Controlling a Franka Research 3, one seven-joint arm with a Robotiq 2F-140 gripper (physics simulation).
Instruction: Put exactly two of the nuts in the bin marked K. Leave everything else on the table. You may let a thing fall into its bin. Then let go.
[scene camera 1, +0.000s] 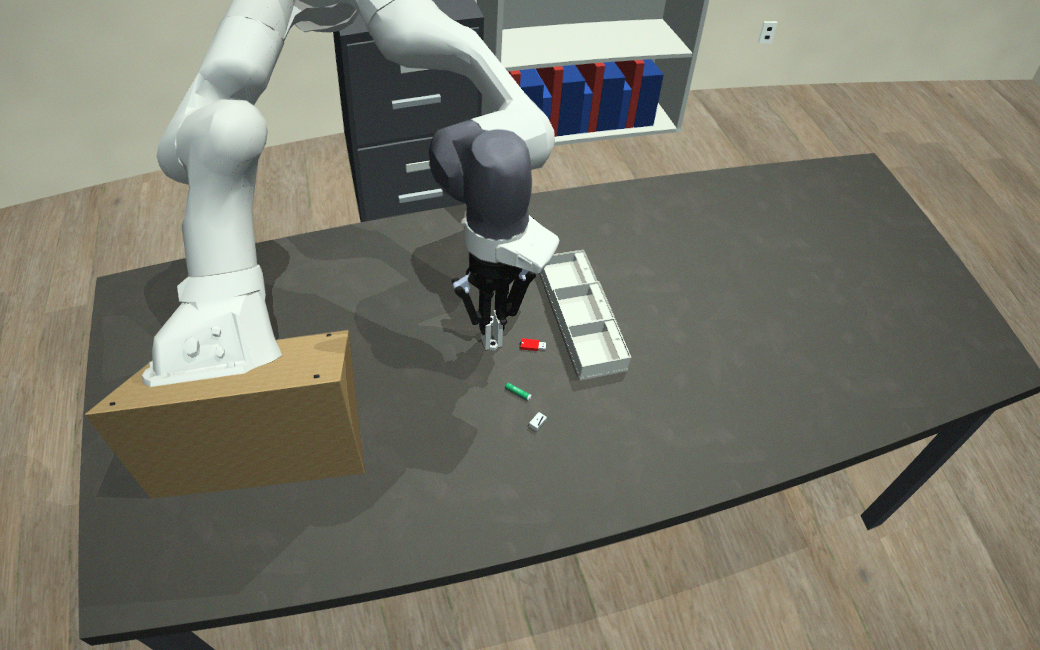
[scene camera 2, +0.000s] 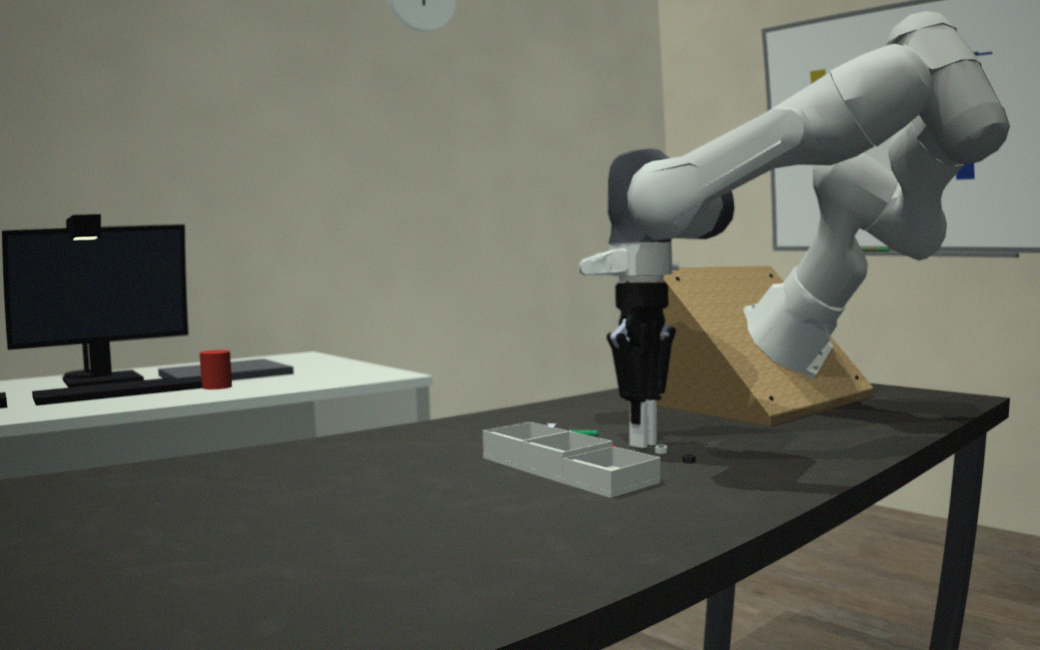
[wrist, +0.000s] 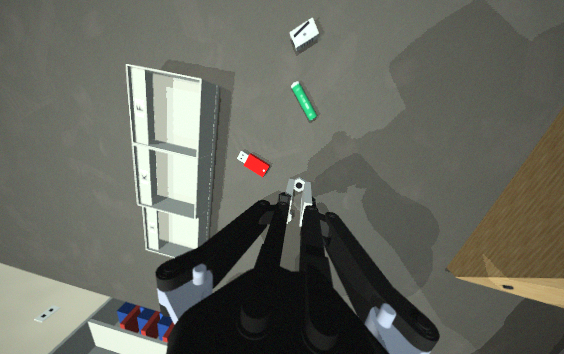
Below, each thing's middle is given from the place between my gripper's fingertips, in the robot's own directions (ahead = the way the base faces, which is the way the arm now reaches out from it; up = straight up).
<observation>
My gripper is now 17 cm short of the white three-bin tray (scene camera 2: 589, 463) and 2 cm below it.
</observation>
